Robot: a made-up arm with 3 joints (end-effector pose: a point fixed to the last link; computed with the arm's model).
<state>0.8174 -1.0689 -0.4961</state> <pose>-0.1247 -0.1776 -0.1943 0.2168 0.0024 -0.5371 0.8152</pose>
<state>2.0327 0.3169 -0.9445</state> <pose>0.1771 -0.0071 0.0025 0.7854 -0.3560 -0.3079 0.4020</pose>
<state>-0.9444 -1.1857 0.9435</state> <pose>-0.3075 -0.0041 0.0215 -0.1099 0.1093 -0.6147 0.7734</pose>
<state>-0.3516 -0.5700 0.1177</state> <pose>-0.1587 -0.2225 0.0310 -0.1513 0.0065 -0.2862 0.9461</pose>
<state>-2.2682 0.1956 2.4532</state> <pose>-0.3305 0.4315 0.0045 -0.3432 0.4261 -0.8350 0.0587</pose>
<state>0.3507 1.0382 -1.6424</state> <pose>0.1009 0.0633 0.3838 0.4608 -0.6848 0.2220 0.5192</pose>
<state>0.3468 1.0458 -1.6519</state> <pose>0.0986 0.0647 0.3867 0.4630 -0.6858 0.2235 0.5151</pose>
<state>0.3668 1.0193 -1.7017</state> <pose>0.1028 0.0437 0.3981 0.4656 -0.7040 0.1966 0.4990</pose>
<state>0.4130 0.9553 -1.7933</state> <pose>0.1116 -0.0041 0.4144 0.4652 -0.7379 0.1386 0.4690</pose>
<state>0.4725 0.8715 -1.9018</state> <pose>0.1188 -0.0676 0.4253 0.4573 -0.7748 0.0657 0.4316</pose>
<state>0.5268 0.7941 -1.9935</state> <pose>0.1211 -0.1258 0.4260 0.4439 -0.8024 0.0011 0.3990</pose>
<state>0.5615 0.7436 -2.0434</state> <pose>0.1213 -0.1612 0.4215 0.4325 -0.8161 -0.0380 0.3814</pose>
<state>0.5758 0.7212 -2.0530</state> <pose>0.1226 -0.1734 0.4171 0.4270 -0.8194 -0.0521 0.3789</pose>
